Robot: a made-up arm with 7 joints.
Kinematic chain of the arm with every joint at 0, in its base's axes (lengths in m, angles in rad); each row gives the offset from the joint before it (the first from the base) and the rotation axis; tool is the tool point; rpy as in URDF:
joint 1: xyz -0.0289 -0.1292 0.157 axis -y
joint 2: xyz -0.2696 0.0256 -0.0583 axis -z
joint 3: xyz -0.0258 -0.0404 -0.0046 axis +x
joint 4: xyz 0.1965 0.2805 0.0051 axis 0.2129 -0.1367 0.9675
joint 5: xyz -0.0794 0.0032 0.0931 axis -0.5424 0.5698 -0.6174
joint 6: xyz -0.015 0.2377 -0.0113 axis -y
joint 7: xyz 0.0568 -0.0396 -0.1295 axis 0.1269 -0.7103 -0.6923
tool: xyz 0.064 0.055 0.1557 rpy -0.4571 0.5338 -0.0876
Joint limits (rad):
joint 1: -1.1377..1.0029
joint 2: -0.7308..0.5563
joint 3: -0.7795..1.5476
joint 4: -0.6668..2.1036
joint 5: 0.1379..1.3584
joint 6: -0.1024..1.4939
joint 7: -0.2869..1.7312
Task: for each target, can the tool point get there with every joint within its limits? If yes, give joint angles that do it. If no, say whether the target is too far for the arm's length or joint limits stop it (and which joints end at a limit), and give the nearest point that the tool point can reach.
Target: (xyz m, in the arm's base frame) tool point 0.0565 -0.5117 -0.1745
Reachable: no: joint limits stop it (at a limit: joint 2, joint 3, joint 4, joint 5, joint 7) | nearest point 0.0536 -0.2178 -0.1632 | short by 0.294 m
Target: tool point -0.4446 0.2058 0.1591
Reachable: yes | joints 0.1604 -0.4397 0.2593 0.8331 0.8003 0.5088 1.2962
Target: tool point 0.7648 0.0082 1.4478
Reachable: no: too far | nearest point 0.2628 0.0545 0.6677 | short by 0.929 m
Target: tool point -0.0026 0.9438 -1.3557
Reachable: no: too far | nearest point -0.0263 0.3676 -0.4423 | short by 1.080 m
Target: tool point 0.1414 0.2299 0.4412
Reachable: yes | joints -0.9153 0.0768 0.6551 -0.1770 0.2748 0.3821 1.5066
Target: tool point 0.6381 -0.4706 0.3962
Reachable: no: joint limits stop it (at a limit: joint 1, joint 3, joint 4, joint 5, joint 6, joint 7) | nearest point 0.4178 -0.3760 0.3887 | short by 0.240 m
